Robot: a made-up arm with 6 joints.
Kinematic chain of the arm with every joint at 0, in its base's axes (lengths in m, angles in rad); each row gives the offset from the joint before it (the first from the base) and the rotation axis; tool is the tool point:
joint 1: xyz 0 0 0.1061 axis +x
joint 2: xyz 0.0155 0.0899 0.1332 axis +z
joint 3: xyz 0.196 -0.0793 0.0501 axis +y
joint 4: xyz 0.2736 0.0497 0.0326 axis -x
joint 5: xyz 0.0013 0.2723 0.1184 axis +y
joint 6: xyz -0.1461 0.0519 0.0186 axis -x
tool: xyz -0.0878 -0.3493 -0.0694
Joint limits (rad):
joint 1: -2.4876..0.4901
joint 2: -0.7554..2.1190
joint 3: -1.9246..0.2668
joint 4: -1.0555..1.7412
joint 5: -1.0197..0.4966
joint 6: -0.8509..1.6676
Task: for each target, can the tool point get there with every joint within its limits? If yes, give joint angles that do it. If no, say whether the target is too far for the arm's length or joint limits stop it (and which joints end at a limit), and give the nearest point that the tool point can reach.
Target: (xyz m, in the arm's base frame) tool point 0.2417 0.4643 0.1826
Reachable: yes | joints -0.5646 0.0472 -0.0413 1.2386 0.0380 0.6311
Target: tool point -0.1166 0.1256 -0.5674
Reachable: yes | joints -2.1512 0.7250 -0.5358 0.8465 0.2595 1.1040
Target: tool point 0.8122 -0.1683 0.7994
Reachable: no: joint limits stop it (at a limit: joint 3, joint 4, joint 5, joint 6) | nearest point 0.7039 -0.1588 0.7602 | short by 0.116 m
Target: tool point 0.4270 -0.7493 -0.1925
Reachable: no: joint limits stop it (at a limit: joint 1, joint 4, joint 5, joint 6) | nearest point 0.3644 -0.6099 -0.2026 | short by 0.153 m
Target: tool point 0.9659 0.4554 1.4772
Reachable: no: too far | nearest point 0.5323 0.2724 0.9263 | short by 0.725 m
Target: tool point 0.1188 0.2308 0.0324
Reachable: yes | joints -1.1967 -0.0509 -1.1659 0.8760 -0.7313 0.7346
